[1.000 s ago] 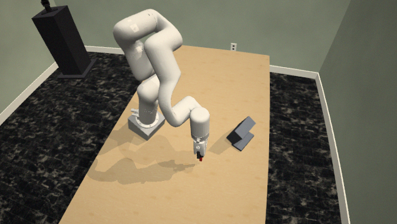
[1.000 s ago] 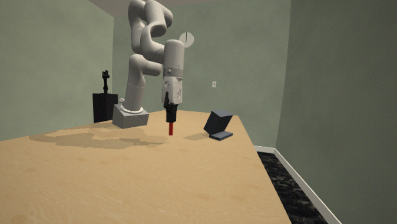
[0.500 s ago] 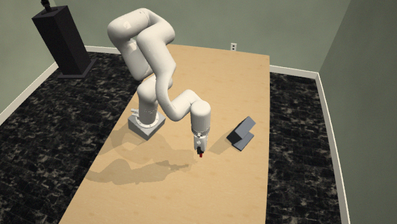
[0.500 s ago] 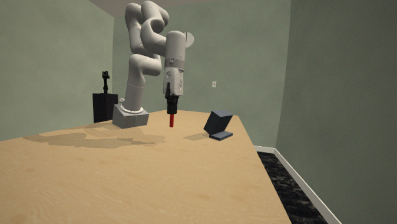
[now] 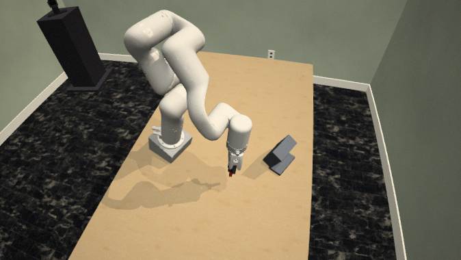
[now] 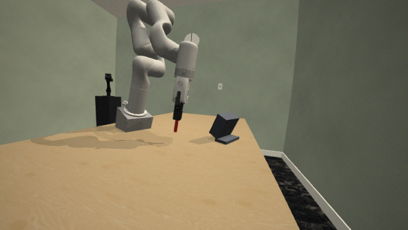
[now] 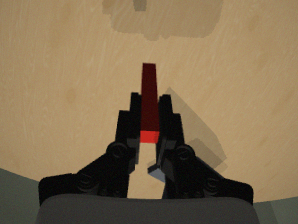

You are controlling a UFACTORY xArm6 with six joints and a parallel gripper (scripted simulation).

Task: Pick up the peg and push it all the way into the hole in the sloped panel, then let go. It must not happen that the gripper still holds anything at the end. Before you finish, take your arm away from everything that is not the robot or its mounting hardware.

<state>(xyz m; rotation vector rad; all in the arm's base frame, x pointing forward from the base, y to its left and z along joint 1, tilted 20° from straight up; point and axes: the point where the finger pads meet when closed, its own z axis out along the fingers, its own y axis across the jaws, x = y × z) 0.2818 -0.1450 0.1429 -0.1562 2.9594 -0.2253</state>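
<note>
My hand is 230 mm short of the flat base, 110 mm to the right of it and 120 mm above it. The rest, counted from my hand: red peg (30 mm below).
</note>
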